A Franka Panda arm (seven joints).
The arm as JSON. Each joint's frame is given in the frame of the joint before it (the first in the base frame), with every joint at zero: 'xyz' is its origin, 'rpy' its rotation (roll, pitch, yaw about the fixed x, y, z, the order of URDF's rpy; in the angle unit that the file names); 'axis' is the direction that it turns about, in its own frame. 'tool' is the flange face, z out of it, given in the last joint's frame.
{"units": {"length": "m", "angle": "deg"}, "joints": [
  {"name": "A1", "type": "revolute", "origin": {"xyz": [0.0, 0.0, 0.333], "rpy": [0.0, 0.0, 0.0]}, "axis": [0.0, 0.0, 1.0]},
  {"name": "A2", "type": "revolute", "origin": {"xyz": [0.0, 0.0, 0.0], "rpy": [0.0, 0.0, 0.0]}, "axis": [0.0, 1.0, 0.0]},
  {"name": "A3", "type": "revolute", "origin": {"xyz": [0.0, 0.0, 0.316], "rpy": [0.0, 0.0, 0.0]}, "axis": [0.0, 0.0, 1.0]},
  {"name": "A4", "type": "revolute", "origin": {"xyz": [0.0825, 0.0, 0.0], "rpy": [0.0, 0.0, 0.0]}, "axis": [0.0, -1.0, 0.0]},
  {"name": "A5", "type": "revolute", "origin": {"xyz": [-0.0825, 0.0, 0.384], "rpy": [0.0, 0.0, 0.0]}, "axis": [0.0, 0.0, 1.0]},
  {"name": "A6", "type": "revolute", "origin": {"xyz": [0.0, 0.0, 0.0], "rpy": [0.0, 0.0, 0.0]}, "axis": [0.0, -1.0, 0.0]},
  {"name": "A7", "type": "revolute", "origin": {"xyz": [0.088, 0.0, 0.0], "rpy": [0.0, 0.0, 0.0]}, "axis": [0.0, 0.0, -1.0]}
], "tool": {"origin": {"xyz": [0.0, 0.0, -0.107], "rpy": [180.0, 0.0, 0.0]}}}
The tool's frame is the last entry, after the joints.
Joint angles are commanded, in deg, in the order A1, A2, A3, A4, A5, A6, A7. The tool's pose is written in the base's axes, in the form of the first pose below.
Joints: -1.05, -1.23, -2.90, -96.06, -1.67, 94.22, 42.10
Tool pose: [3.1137 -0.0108 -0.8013 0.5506 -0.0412 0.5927]
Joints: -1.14, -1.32, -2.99, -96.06, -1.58, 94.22, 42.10
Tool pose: [3.1160 -0.0108 -0.8046 0.5501 -0.0428 0.5935]
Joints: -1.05, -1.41, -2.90, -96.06, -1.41, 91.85, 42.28
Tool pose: [3.0914 0.0205 -0.8059 0.5453 -0.0405 0.5909]
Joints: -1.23, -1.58, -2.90, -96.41, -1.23, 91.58, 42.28
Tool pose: [3.0886 0.0285 -0.8095 0.5435 -0.0418 0.5892]
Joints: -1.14, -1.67, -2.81, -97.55, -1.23, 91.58, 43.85
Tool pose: [3.0752 0.0403 -0.8341 0.5420 -0.0400 0.5807]
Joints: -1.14, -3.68, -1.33, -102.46, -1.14, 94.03, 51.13
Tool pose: [3.0656 0.0378 -0.9346 0.5324 -0.0253 0.5627]
